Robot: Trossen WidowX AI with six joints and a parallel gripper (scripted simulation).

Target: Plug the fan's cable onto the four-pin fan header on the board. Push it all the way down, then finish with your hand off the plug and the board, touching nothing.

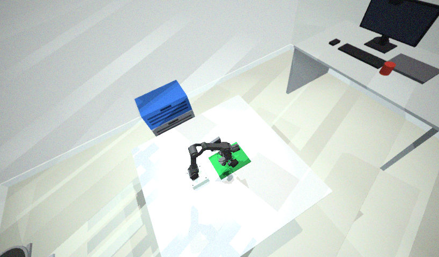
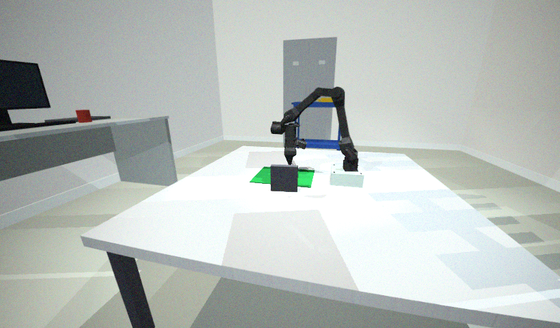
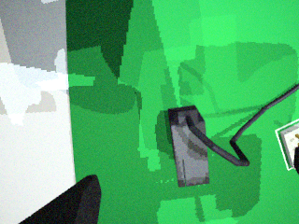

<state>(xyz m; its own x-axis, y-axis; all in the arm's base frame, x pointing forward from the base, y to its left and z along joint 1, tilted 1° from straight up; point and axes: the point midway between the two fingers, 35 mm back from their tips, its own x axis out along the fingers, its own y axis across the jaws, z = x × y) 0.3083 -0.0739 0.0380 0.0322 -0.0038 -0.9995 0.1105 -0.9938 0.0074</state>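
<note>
Right now the dark grey plug is 1 cm ahead of my gripper tip and 4 cm below it. From my gripper tip the other things lie so: green board 2 cm ahead, 4 cm to the left, 7 cm below; then black fan 22 cm to the left; then four-pin fan header 2 cm ahead, 8 cm to the left, 6 cm below.
</note>
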